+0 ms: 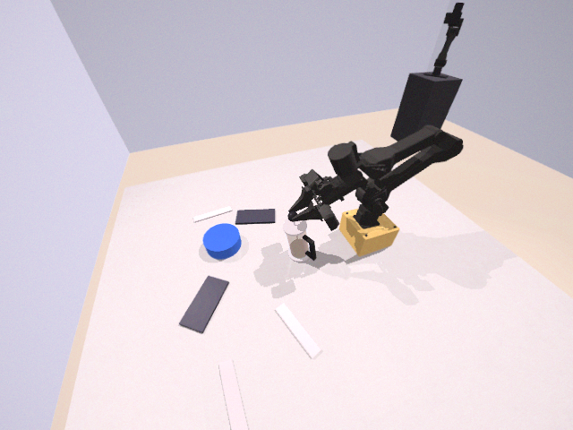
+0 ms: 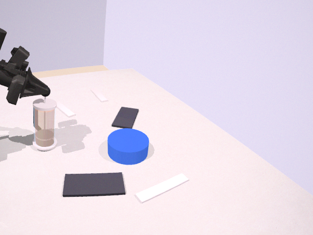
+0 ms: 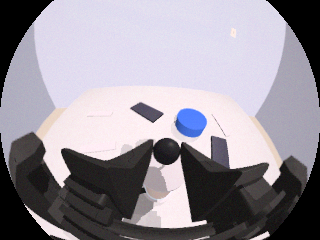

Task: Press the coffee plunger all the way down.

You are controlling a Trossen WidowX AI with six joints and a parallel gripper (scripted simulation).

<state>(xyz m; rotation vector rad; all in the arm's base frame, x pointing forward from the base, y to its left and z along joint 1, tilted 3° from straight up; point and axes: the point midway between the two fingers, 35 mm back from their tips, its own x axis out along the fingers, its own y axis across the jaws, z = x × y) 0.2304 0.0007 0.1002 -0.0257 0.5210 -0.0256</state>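
Right now the coffee press is 3 cm behind my gripper tip, 2 cm to the left of it and 9 cm below it. Round my gripper tip: blue round disc (21 cm ahead, 11 cm to the right, 16 cm below).
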